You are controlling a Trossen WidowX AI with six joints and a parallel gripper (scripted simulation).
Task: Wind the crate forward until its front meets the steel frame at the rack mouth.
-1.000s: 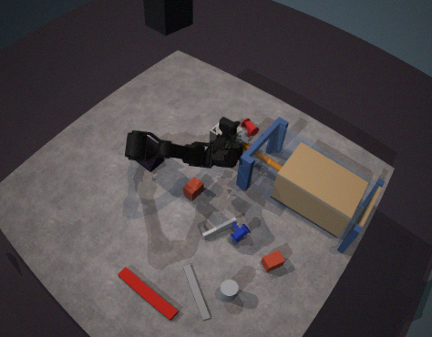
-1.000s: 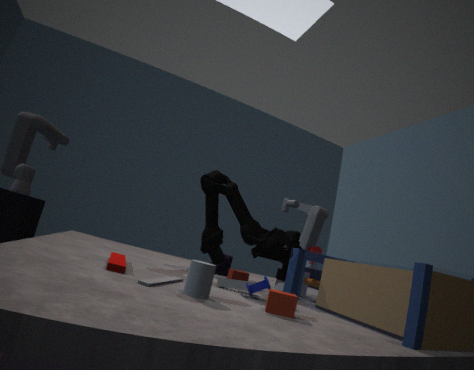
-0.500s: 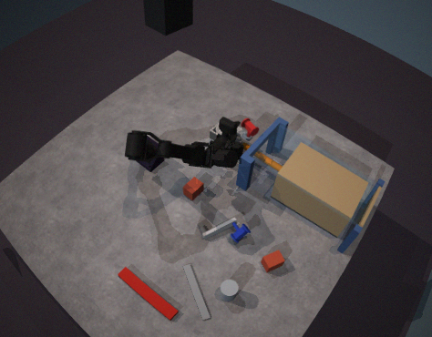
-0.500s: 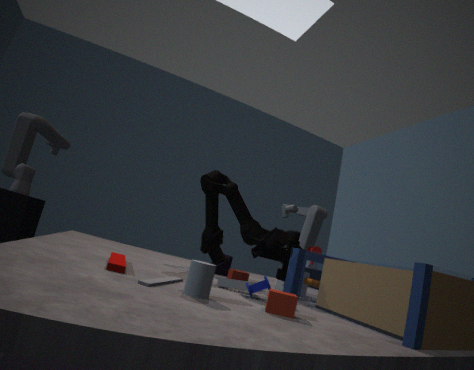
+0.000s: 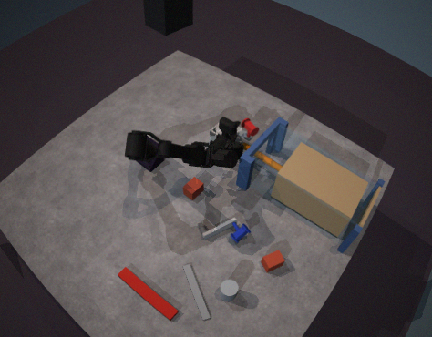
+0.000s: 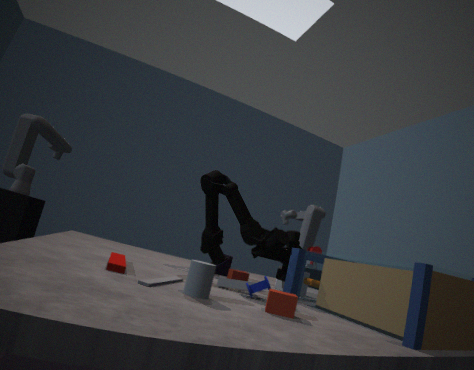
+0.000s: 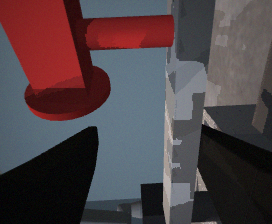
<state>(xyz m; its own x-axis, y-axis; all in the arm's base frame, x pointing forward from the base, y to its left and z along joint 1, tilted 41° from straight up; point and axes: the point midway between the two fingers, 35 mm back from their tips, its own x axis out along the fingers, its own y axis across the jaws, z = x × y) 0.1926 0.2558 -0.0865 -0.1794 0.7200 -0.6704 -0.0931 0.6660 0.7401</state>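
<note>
Now: the winch handle with red knob 10 mm below my gripper tip and 10 mm ahead of it. Round my gripper tip: blue t-shaped piece 270 mm to the right, 260 mm ahead, 100 mm below; then grey strip 520 mm to the right, 320 mm ahead, 130 mm below; then grey winch 100 mm below, 60 mm behind, 20 mm to the right.
</note>
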